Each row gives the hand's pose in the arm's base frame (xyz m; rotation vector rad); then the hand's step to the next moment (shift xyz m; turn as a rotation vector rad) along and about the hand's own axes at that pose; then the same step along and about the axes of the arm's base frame.
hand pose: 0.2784 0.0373 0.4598 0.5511 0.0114 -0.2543
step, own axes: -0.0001 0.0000 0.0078 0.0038 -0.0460 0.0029
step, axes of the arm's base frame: -0.0005 -0.0040 0.0067 -0.0076 -0.0402 -0.0216
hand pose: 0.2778 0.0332 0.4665 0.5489 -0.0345 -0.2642
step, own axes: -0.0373 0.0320 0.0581 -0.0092 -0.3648 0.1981
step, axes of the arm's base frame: -0.0343 0.0061 0.0676 -0.1164 -0.3981 -0.0202
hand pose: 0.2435 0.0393 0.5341 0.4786 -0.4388 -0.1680
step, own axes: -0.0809 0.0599 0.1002 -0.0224 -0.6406 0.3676
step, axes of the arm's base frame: -0.1137 0.0324 0.0788 -0.2187 -0.7055 -0.0221
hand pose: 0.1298 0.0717 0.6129 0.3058 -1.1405 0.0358
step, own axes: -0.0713 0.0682 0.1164 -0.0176 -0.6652 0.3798
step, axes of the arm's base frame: -0.1459 0.0444 -0.0047 -0.2230 -0.7328 -0.0186
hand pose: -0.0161 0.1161 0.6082 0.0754 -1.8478 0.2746
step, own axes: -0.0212 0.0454 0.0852 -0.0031 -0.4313 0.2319
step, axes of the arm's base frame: -0.0823 0.0229 -0.0497 -0.1336 -0.4711 -0.0003
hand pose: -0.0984 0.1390 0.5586 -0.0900 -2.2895 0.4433
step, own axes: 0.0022 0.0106 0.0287 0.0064 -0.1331 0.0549
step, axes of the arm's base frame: -0.0230 0.0021 -0.0202 -0.0343 -0.1391 0.0155
